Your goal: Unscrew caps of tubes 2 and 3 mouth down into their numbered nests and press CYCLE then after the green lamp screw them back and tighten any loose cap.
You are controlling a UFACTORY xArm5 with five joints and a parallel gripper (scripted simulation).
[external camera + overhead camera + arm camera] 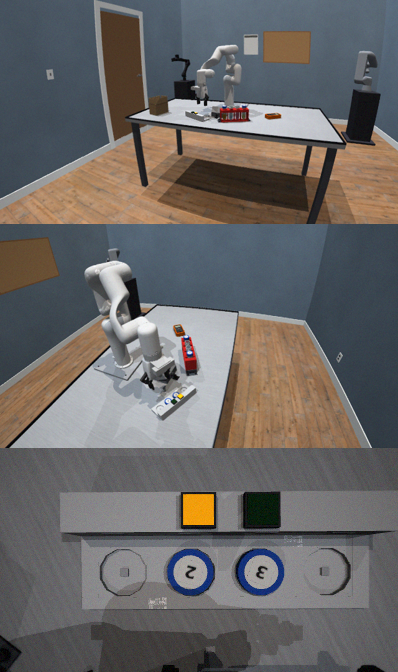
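Now: hand 70 mm short of the blue-rimmed cap, 10 mm to the right of it and 90 mm above it. Round my hand: grey key housing 60 mm behind, 140 mm to the left, 50 mm below; then blue key 80 mm behind, 160 mm to the left, 40 mm below; then green key 80 mm behind, 120 mm to the left, 40 mm below.
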